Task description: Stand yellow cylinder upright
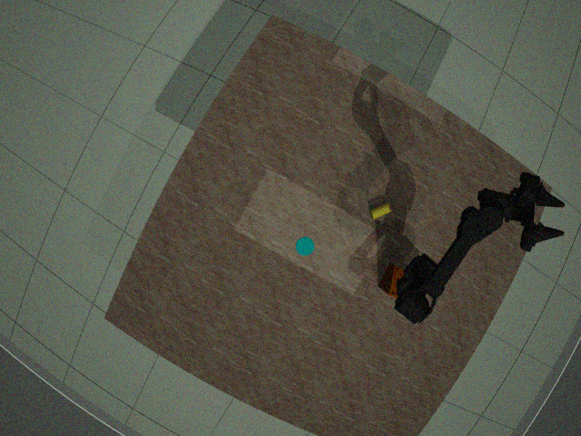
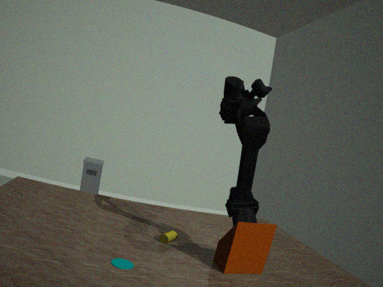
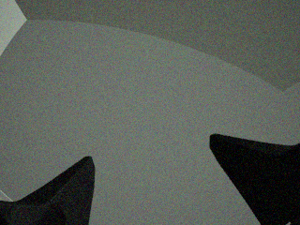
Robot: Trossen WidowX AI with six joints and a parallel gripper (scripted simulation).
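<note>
Now: the yellow cylinder 57 cm below my gripper tip, 32 cm ahead of it and 10 cm to the left of it. The rest, counted from my gripper tip: cyan circle: 58 cm below, 50 cm ahead, 30 cm to the left.
</note>
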